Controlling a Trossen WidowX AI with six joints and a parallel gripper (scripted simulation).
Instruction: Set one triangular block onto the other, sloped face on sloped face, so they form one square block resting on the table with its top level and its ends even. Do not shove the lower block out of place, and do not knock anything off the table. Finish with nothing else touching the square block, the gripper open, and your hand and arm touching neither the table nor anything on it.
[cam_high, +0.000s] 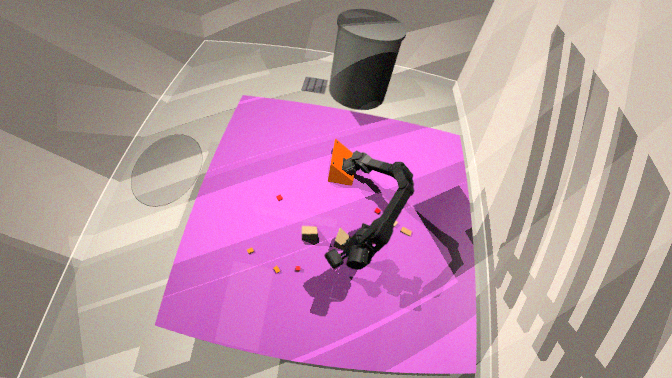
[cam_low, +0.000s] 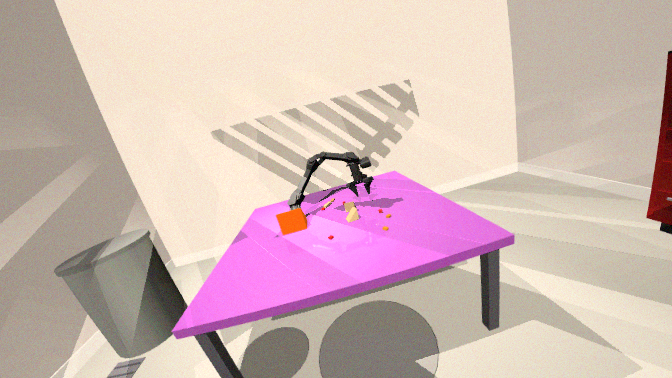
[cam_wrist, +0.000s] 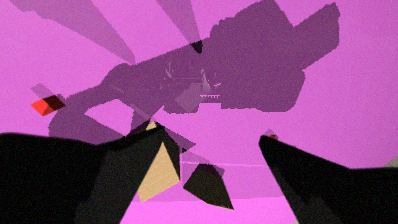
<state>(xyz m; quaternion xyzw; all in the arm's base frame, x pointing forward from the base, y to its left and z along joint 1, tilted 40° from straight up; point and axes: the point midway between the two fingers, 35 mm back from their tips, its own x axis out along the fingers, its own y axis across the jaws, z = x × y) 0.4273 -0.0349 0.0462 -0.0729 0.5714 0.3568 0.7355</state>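
Now: the triangular block 11 cm behind my gripper tip, 13 cm to the right of it and 6 cm below it. Round my gripper tip: cream bar (22 cm behind, 21 cm to the left, 6 cm below); then short tan stick (17 cm behind, 29 cm to the left, 7 cm below).
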